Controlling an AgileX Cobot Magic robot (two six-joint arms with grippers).
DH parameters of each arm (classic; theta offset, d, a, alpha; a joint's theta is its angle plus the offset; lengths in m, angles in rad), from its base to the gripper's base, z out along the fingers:
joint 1: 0 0.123 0 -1.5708
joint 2: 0.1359 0 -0.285 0
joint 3: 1.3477 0 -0.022 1.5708
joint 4: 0 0.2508 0 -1.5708
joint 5: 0 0 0.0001 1.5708
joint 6: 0 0.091 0 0
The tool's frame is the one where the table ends.
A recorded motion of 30 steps. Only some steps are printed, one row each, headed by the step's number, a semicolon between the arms.
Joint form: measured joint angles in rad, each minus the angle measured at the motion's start. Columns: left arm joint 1, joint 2, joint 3, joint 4, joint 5, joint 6; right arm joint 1, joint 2, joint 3, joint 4, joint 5, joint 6.
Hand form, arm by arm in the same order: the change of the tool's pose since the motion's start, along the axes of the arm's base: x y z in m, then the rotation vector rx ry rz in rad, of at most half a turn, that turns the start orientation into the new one. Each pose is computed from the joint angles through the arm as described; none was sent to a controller.
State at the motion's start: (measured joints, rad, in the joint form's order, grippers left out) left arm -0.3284 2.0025 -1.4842 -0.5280 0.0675 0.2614; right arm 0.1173 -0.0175 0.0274 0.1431 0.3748 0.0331
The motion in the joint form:
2: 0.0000 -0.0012 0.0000 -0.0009 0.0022 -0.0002; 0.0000 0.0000 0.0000 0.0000 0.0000 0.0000
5: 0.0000 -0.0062 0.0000 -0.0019 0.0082 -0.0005; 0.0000 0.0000 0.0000 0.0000 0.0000 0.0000
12: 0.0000 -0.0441 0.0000 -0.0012 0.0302 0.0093; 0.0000 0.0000 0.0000 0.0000 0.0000 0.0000
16: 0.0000 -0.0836 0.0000 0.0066 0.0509 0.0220; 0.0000 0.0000 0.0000 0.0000 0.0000 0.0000
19: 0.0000 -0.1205 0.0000 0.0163 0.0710 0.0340; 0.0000 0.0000 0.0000 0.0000 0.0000 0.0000
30: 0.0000 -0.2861 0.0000 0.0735 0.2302 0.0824; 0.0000 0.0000 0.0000 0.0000 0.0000 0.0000
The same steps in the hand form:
2: -0.0002 0.0000 0.0004 -0.0012 0.0011 -0.0005; 0.0000 0.0000 0.0000 0.0000 0.0000 0.0000
5: -0.0011 0.0000 0.0024 -0.0034 0.0021 -0.0027; 0.0000 0.0000 0.0000 0.0000 0.0000 0.0000
12: -0.0066 0.0008 0.0185 -0.0049 -0.0178 -0.0178; 0.0000 0.0000 0.0000 0.0000 0.0000 0.0000
16: -0.0129 0.0020 0.0353 0.0021 -0.0436 -0.0360; 0.0000 0.0000 0.0000 0.0000 0.0000 0.0000
19: -0.0193 0.0033 0.0506 0.0115 -0.0679 -0.0539; 0.0000 0.0000 0.0000 0.0000 0.0000 0.0000
30: -0.0571 0.0104 0.1103 0.0784 -0.1210 -0.1605; 0.0000 0.0000 0.0000 0.0000 0.0000 0.0000

